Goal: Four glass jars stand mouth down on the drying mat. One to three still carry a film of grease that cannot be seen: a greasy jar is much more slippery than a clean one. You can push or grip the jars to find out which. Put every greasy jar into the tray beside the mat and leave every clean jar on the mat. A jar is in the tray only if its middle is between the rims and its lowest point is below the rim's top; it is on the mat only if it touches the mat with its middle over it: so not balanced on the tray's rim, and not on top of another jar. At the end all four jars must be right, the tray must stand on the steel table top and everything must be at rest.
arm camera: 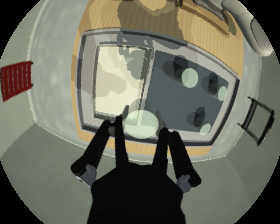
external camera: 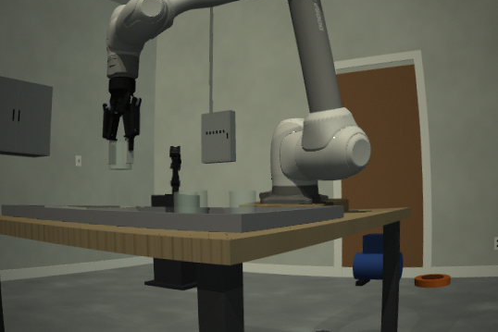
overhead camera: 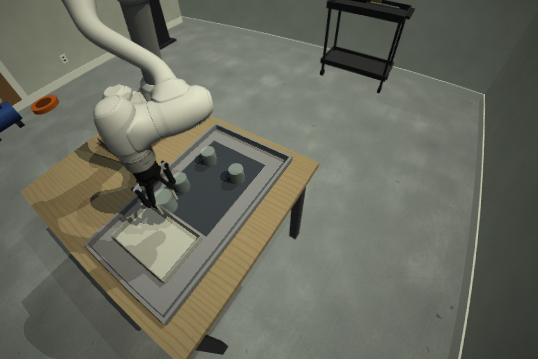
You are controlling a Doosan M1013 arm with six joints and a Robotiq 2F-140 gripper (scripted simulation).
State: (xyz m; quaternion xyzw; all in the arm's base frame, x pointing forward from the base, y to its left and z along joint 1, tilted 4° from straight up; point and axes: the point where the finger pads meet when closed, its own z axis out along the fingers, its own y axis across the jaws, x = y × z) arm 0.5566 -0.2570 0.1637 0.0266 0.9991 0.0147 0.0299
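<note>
Right now my hand is 30 mm past the cream tray, 100 mm to the left of it and 170 mm above it. Round my hand: dark drying mat 20 mm behind, 220 mm to the left, 170 mm below; then grey steel table top 10 mm behind, 120 mm to the left, 180 mm below.
</note>
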